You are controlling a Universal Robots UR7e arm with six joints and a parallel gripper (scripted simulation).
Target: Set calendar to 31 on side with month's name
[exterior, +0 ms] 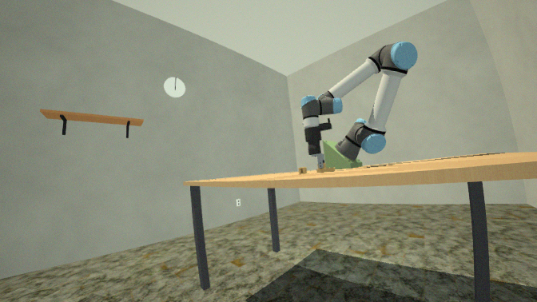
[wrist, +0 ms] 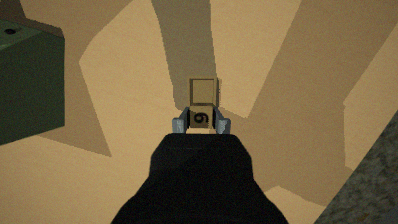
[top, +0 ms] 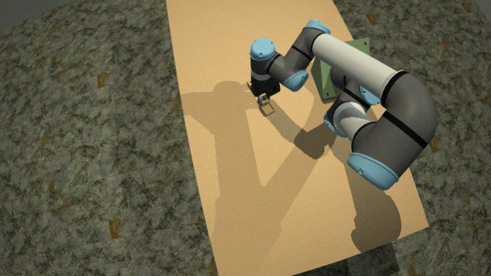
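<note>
Now: the wooden tray 20 mm to the left of my hand and 30 mm below it.
</note>
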